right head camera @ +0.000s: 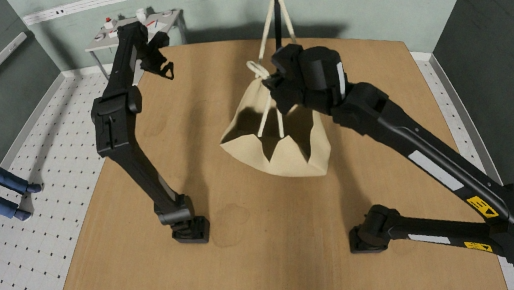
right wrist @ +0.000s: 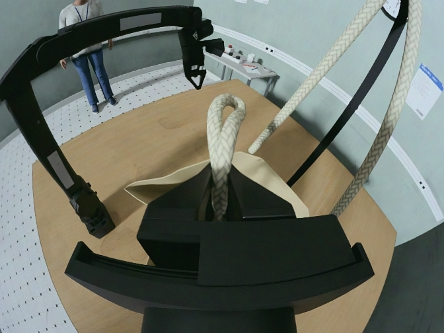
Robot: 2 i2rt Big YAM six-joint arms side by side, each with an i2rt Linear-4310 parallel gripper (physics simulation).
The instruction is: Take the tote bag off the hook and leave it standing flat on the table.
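The cream tote bag [right head camera: 295,162] [right wrist: 260,172] is in the middle of the head view, mouth open; contact between its base and the table [right head camera: 280,240] [right wrist: 165,122] is unclear. Two pale ropes [right head camera: 266,40] [right wrist: 320,67] rise beside a black post [right head camera: 278,22] [right wrist: 345,115] and leave the top of the head view. The hook itself does not show. My right gripper [right head camera: 267,83] [right wrist: 219,167] is shut on a rope handle, whose doubled loop [right head camera: 256,68] [right wrist: 225,125] sticks out past the fingertips. My left gripper [right head camera: 165,56] [right wrist: 196,82] is open and empty, away from the bag at the upper left.
A small side table [right head camera: 95,45] [right wrist: 265,74] with small items stands beyond the table's far-left corner. My right forearm crosses the right half of the head view. A person [right wrist: 87,55] stands on the floor beyond the table. A green wall lies behind the post.
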